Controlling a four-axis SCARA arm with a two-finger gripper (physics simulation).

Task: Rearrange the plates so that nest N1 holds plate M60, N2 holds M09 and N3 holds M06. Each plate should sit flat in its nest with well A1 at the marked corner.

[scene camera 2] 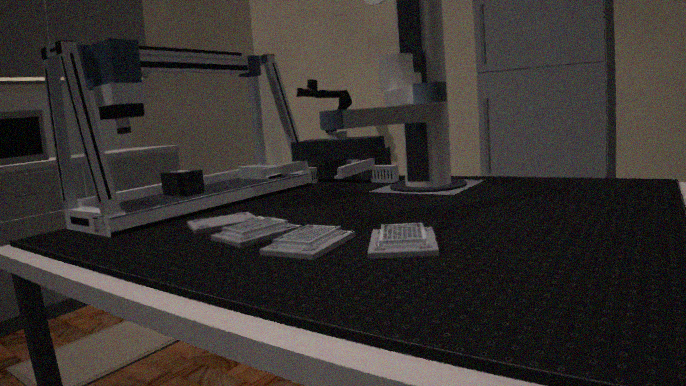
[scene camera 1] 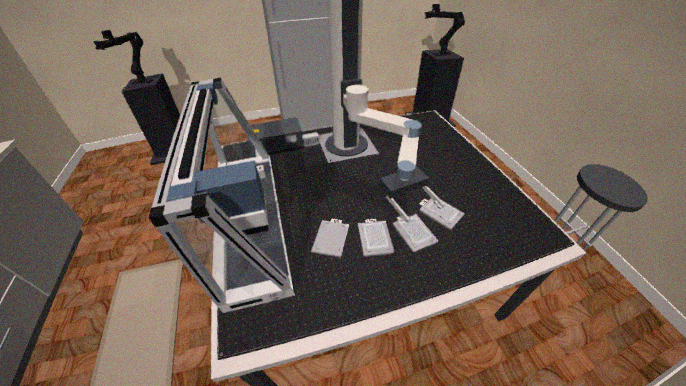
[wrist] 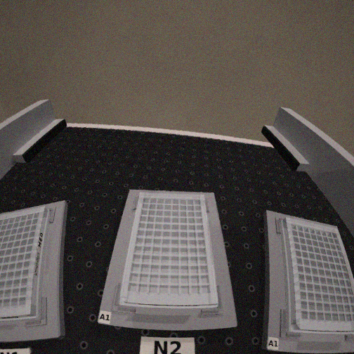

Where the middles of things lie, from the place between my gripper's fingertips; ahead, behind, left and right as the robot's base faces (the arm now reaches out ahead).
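Labels:
The nest N1 (scene camera 2: pixel 430 236) is 90 mm behind my hand, 160 mm to the left of it and 140 mm below it. Then there's the nest N3 (scene camera 1: pixel 329 238), which is 100 mm behind my hand, 350 mm to the right of it and 140 mm below it. And my hand is 20 mm beyond the nest N2 (scene camera 2: pixel 340 239), 10 mm to the left of it and 140 mm above it.

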